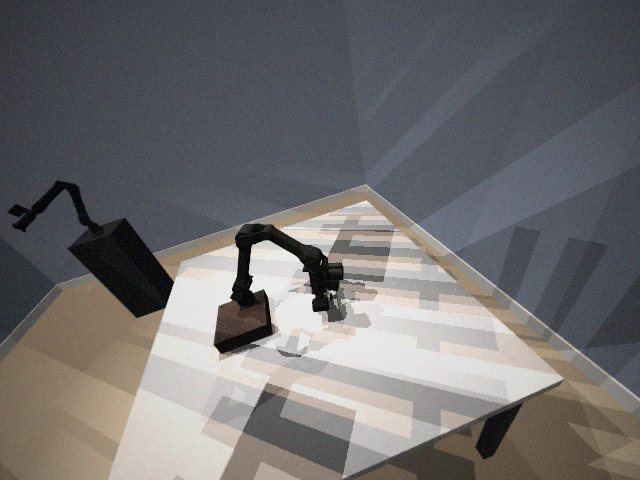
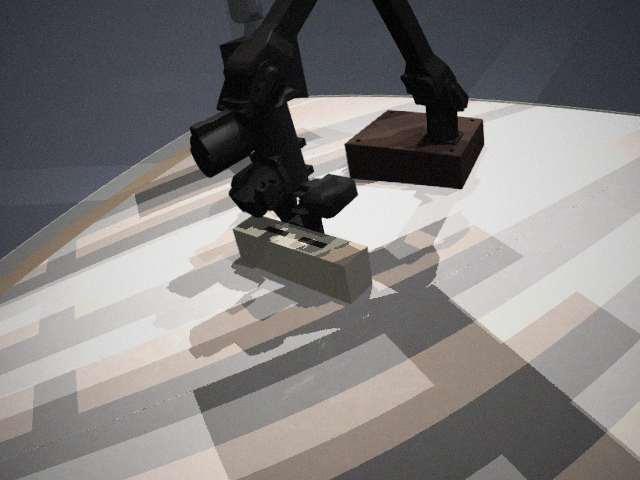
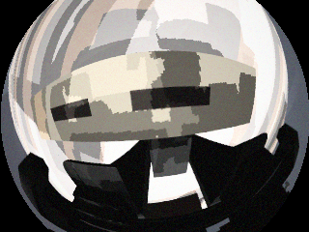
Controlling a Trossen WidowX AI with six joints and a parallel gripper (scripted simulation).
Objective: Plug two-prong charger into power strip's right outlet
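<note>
Now: the two-prong charger 2 cm ahead of my gripper tip and 1 cm above it.
</note>
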